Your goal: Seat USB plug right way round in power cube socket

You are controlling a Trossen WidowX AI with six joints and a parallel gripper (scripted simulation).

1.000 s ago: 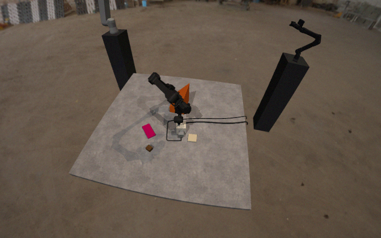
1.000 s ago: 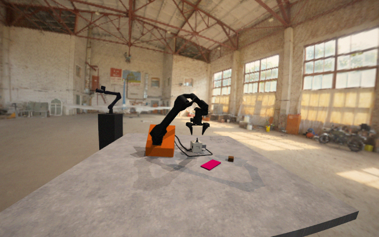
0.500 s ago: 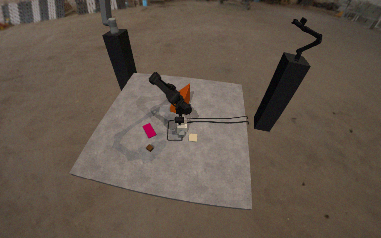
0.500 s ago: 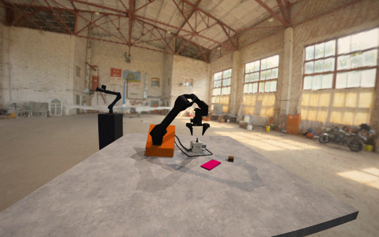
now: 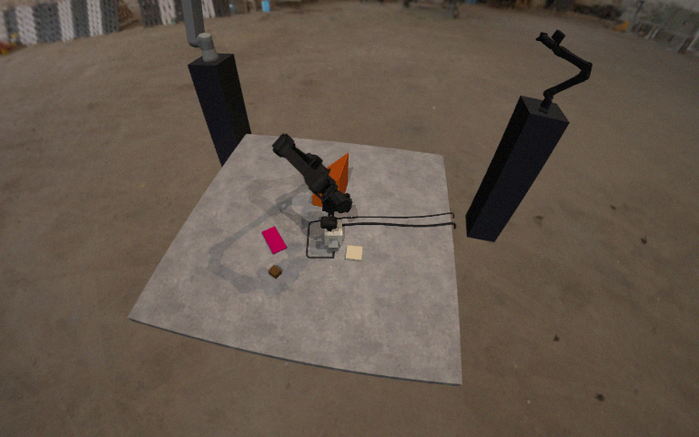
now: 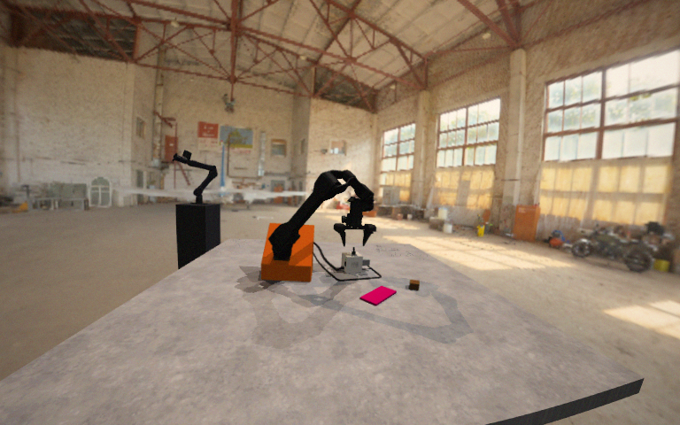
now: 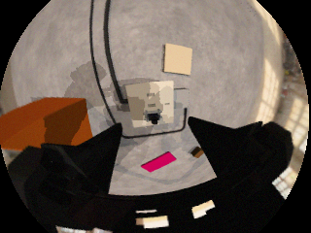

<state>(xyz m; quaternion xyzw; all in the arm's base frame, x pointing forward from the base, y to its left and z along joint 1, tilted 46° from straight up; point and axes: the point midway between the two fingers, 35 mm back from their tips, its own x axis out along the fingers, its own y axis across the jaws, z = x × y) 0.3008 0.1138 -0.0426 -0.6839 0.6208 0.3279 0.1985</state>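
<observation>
Right now my gripper tip is 2 cm above the black USB plug. The rest, counted from my gripper tip: pink flat card: 7 cm ahead, 25 cm to the right, 11 cm below; then cream square tile: 5 cm ahead, 12 cm to the left, 11 cm below; then small brown block: 23 cm ahead, 18 cm to the right, 10 cm below.
</observation>
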